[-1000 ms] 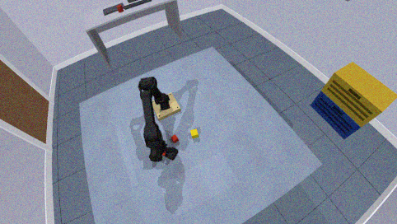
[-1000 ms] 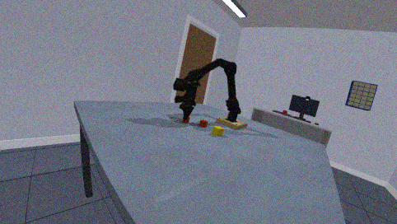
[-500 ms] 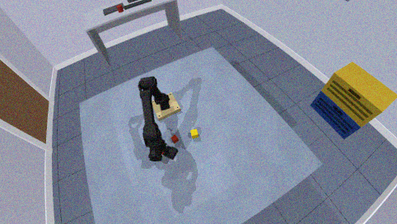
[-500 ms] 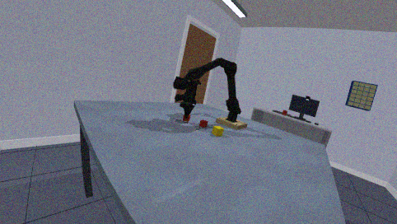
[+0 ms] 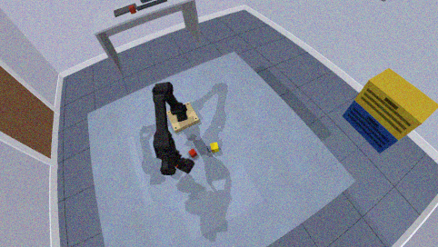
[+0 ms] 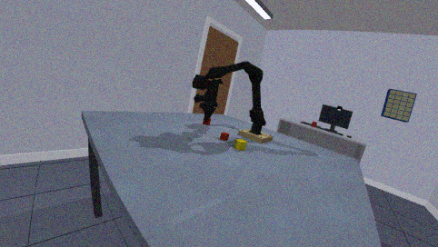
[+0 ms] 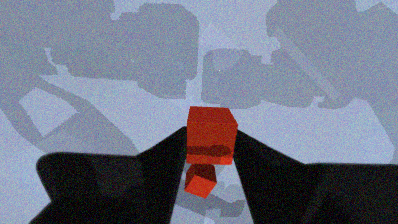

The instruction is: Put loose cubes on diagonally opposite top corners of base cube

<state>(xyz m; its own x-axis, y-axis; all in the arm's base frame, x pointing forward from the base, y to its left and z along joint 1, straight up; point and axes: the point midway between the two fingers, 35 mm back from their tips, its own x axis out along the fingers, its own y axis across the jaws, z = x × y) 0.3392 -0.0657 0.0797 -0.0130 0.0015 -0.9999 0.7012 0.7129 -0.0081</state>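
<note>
Right now the yellow cube is 70 mm behind my gripper tip, 200 mm to the left of it and 60 mm below it. The rest, counted from my gripper tip: red cube (80 mm behind, 80 mm to the left, 60 mm below).
</note>
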